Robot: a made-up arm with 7 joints.
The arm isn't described. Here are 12 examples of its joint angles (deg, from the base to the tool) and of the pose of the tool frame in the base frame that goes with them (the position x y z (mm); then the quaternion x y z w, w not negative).
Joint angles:
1: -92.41 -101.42 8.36 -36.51 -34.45 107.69 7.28
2: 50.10 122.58 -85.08 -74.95 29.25 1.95 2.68
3: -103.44 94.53 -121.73 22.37 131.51 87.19 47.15
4: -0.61 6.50 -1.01 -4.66 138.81 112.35 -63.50
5: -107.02 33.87 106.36 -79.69 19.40 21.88 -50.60
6: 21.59 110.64 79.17 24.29 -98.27 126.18 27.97
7: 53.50 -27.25 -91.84 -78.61 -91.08 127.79 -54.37
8: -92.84 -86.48 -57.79 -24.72 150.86 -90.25 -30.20
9: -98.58 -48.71 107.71 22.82 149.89 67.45 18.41
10: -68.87 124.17 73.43 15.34 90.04 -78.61 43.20
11: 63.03 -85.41 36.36 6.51 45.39 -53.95 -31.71
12: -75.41 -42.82 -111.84 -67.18 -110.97 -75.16 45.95
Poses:
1: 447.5 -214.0 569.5 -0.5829 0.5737 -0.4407 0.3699
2: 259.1 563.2 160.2 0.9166 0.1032 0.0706 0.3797
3: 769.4 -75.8 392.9 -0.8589 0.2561 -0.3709 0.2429
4: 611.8 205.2 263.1 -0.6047 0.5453 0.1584 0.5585
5: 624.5 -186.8 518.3 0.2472 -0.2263 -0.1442 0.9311
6: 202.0 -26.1 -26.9 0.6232 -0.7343 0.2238 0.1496
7: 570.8 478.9 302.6 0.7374 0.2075 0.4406 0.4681
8: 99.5 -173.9 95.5 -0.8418 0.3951 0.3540 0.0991
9: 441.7 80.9 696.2 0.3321 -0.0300 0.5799 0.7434
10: 136.1 149.4 -22.9 0.0785 0.9385 0.2689 0.2018
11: 131.5 315.3 638.8 0.1079 -0.2106 0.7080 0.6654
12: 4.9 -194.2 621.0 -0.2891 -0.3794 -0.6643 0.5755
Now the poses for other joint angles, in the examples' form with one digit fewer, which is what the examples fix.
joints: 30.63 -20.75 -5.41 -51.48 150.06 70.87 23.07
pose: 257 674 395 -0.452 0.242 0.740 0.436
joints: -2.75 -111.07 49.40 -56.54 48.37 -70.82 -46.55
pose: 72 -44 618 0.118 -0.588 -0.400 0.693
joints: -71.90 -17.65 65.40 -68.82 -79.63 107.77 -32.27
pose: 606 360 567 -0.956 0.096 -0.124 0.249
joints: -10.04 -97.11 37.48 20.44 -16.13 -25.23 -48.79
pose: 399 127 396 0.449 0.317 0.119 0.827
